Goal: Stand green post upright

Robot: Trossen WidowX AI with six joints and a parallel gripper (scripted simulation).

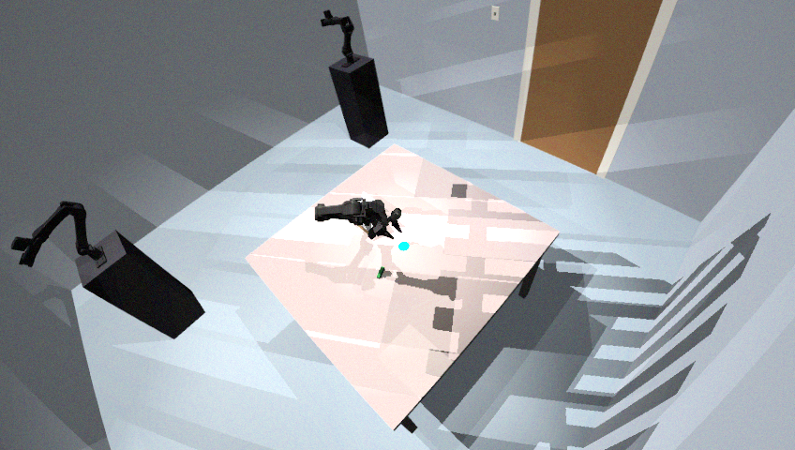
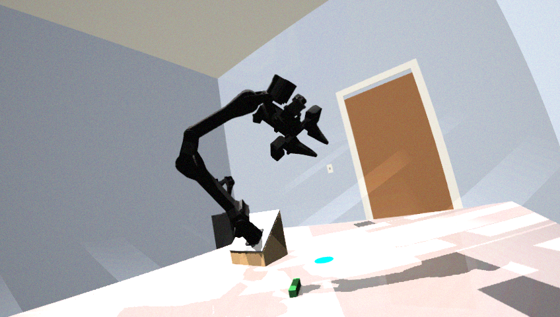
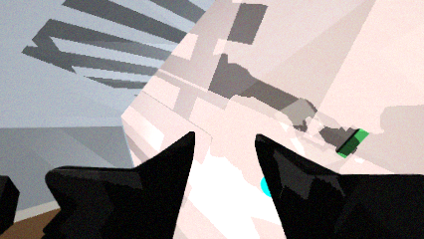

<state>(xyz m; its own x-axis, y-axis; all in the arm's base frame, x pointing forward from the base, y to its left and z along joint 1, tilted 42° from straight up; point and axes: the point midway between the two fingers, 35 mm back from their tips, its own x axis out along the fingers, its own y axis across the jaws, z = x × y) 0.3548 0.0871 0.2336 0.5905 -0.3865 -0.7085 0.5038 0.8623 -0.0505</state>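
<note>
My gripper tip is now 310 mm above the green post, 100 mm past it and 90 mm to the left of it. From my gripper tip the other things lie so: cyan circle (320 mm below, 120 mm behind, 110 mm to the left).
</note>
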